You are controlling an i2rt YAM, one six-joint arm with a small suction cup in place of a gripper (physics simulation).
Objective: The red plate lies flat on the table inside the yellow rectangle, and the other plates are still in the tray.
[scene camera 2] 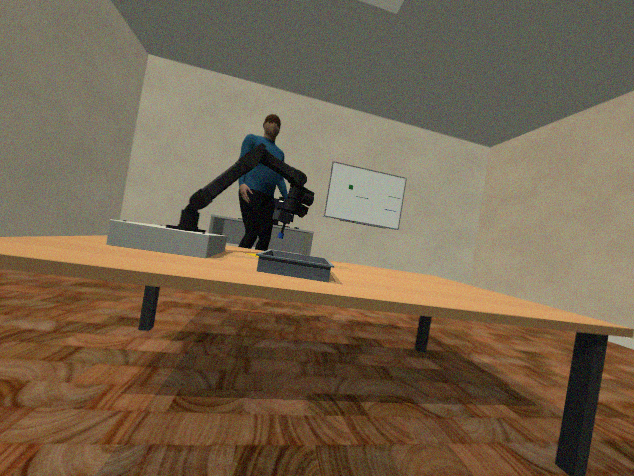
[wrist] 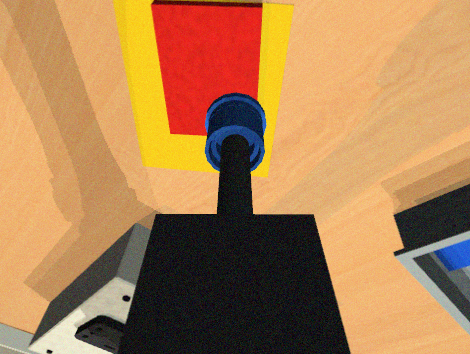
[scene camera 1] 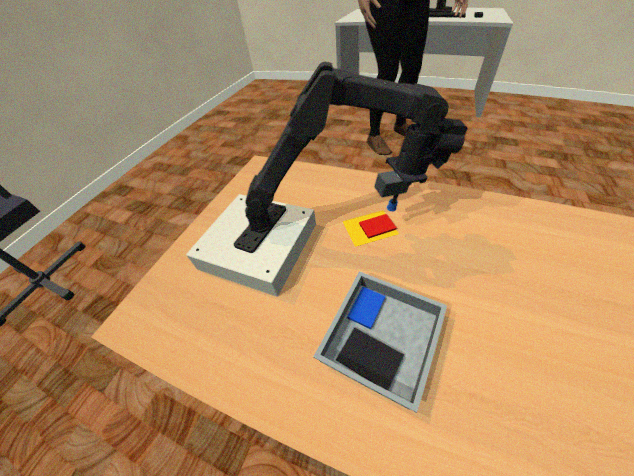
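Where they show: hand at its tool point: (scene camera 2: 280, 238) (wrist: 235, 121) (scene camera 1: 391, 208); arm's base at its link origin: (scene camera 2: 187, 230) (scene camera 1: 261, 226).
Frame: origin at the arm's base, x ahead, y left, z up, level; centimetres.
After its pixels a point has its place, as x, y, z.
The red plate (scene camera 1: 377, 225) {31.3, 18.3, -6.3} (wrist: 207, 60) {32.3, 19.6, -6.3} lies flat on the table inside the yellow rectangle (scene camera 1: 354, 234) {25.4, 12.8, -7.2} (wrist: 137, 110) {24.5, 20.7, -7.2}; yellow shows along its sides. My suction cup (scene camera 1: 391, 205) (scene camera 2: 280, 235) (wrist: 235, 122) is open, holds nothing, and hangs above the table near the red plate, apart from it. The blue plate (scene camera 1: 366, 307) {36.8, -10.5, -5.9} (wrist: 457, 255) {35.0, -12.2, -5.9} and the black plate (scene camera 1: 370, 358) {41.5, -22.1, -6.0} lie in the grey tray (scene camera 1: 431, 353) {53.2, -17.4, -2.3} (scene camera 2: 294, 266) {41.6, -27.7, -4.3} (wrist: 407, 257) {33.0, -3.8, -2.2}. In scene camera 2 the plates do not show, and a sliver of the yellow rectangle (scene camera 2: 251, 254) {23.1, 15.3, -7.2} shows.
The arm stands on a white base box (scene camera 1: 230, 271) {0.1, -16.7, -0.9} (scene camera 2: 158, 239) {-1.3, -16.8, -3.5} (wrist: 87, 305) {3.8, 12.0, -0.3} left of the rectangle. The tray's raised walls stand nearer scene camera 1. A person (scene camera 1: 399, 35) (scene camera 2: 263, 174) stands behind the table, by a white desk (scene camera 1: 450, 40).
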